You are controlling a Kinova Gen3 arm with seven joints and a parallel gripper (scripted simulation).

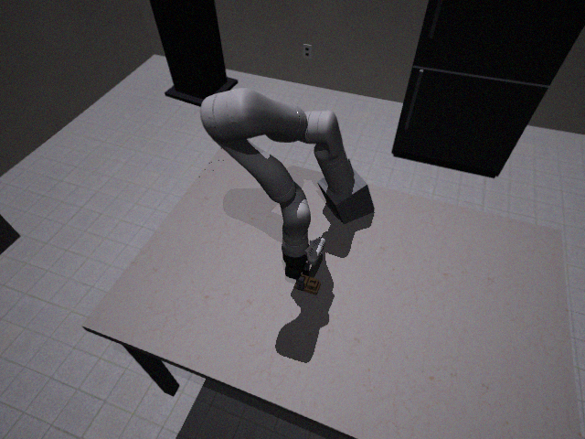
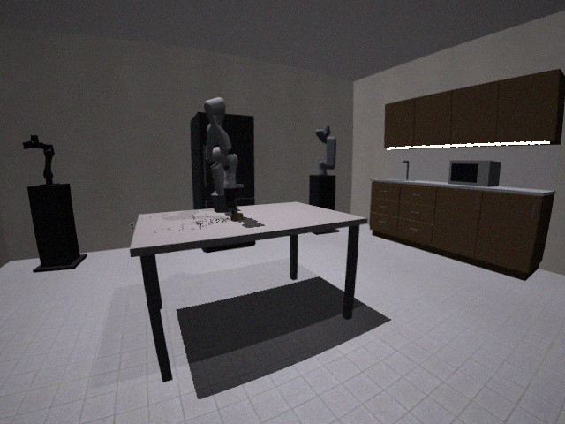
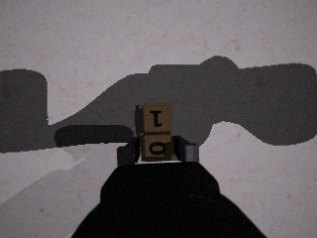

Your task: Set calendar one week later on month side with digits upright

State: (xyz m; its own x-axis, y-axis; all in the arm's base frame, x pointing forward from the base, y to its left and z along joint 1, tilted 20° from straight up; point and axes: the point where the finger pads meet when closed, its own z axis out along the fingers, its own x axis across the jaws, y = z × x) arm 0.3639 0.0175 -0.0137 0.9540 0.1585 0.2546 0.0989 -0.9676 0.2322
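The wooden tray lies 20 mm to the left of my hand and 30 mm below it. From my hand the other things lie so: wooden cube (30 mm to the left, 10 mm below).
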